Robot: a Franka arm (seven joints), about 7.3 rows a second.
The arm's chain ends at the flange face. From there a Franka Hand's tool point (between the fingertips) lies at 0.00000 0.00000 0.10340 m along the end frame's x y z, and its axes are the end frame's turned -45 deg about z.
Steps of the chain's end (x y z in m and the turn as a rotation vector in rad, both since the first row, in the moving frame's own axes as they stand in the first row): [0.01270 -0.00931 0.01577 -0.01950 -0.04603 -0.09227]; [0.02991 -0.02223 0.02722 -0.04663 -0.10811 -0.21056]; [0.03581 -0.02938 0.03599 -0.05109 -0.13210 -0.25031]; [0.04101 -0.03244 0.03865 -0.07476 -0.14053 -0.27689]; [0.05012 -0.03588 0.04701 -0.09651 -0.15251 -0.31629]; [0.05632 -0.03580 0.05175 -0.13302 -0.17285 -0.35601]
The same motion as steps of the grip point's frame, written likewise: [0.01069 0.00068 0.01564 0.01876 -0.04634 -0.09227]; [0.02519 0.00216 0.02651 0.04347 -0.10942 -0.21056]; [0.03215 0.00037 0.03496 0.05728 -0.12953 -0.25031]; [0.03580 0.00349 0.03735 0.04651 -0.15223 -0.27689]; [0.04236 0.00891 0.04534 0.03960 -0.17608 -0.31629]; [0.04291 0.01560 0.04933 0.02816 -0.21628 -0.35601]
